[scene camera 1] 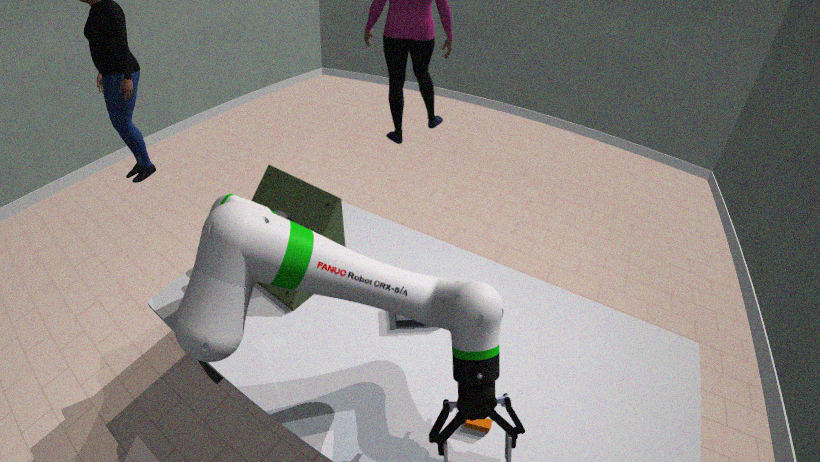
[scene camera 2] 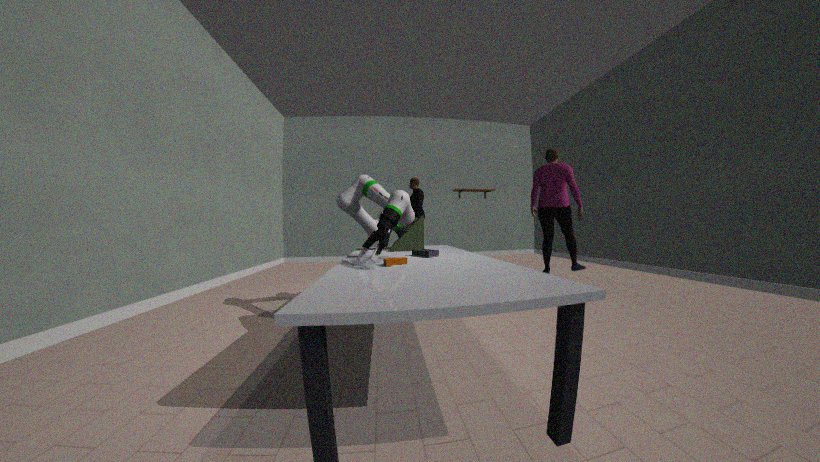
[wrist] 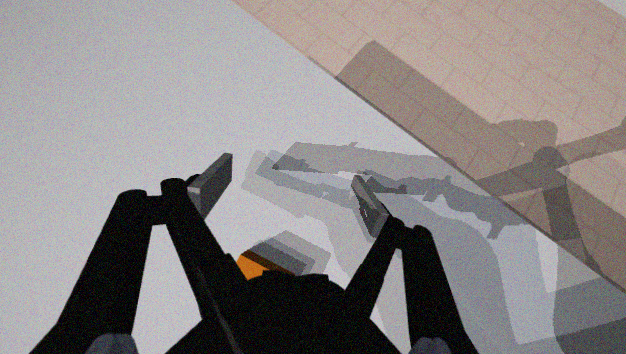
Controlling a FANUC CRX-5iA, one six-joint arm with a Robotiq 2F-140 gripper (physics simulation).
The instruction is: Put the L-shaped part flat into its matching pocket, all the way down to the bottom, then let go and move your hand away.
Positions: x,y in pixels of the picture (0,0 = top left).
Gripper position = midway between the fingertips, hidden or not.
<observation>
The gripper (wrist: pixel 294 177) is open, with nothing in its grasp. Also in view: an orange L-shaped part (wrist: pixel 251 264).
</observation>
